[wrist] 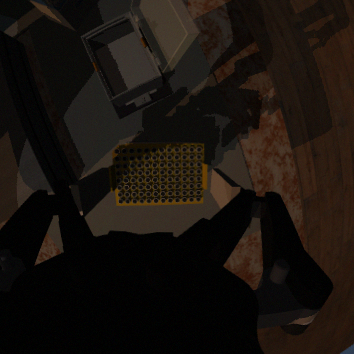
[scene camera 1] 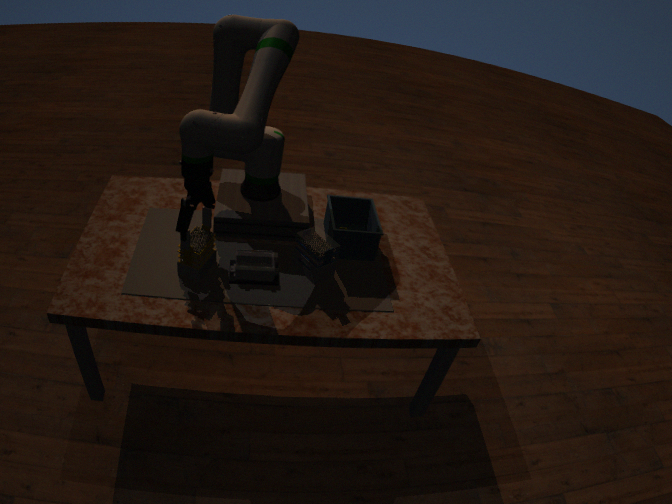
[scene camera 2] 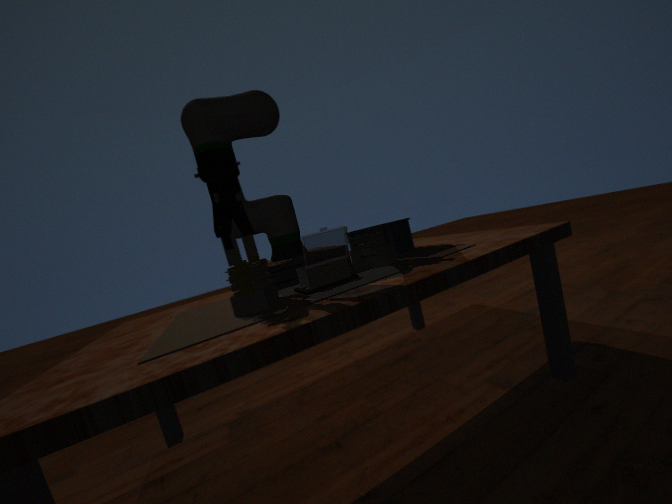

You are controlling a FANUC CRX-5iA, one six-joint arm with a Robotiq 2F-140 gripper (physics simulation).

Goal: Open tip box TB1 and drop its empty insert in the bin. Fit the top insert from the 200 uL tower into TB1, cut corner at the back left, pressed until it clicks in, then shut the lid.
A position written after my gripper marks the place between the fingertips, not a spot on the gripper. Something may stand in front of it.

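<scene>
Blue tower (scene camera 2: pixel 373 247), resting on grey mat. My gripper (scene camera 2: pixel 245 262) open, holding nothing.
</scene>
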